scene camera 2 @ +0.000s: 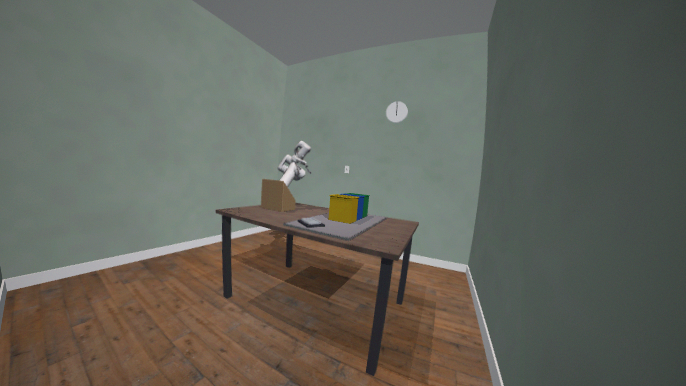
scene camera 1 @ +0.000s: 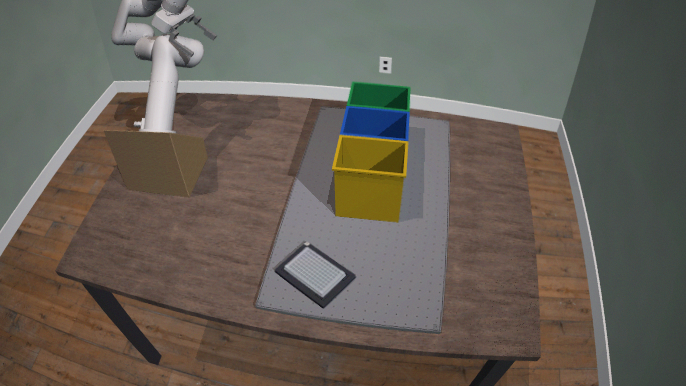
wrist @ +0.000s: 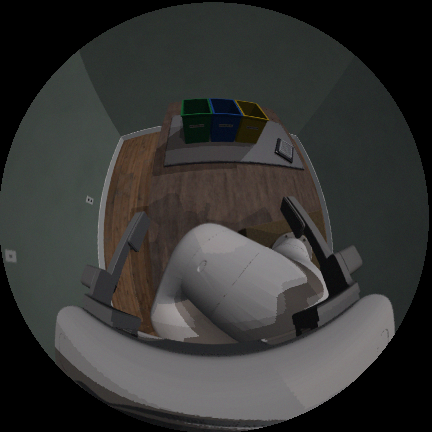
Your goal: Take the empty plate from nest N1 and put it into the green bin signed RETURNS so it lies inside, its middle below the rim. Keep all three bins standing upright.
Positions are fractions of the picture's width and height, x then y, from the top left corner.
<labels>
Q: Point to a green bin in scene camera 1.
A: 0.54,0.25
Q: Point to a green bin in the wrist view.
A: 0.45,0.26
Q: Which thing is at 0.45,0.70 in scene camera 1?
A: A pale plate.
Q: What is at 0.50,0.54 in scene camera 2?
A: A yellow bin.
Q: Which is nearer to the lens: the yellow bin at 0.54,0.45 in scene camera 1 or the blue bin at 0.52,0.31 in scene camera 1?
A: The yellow bin.
</labels>
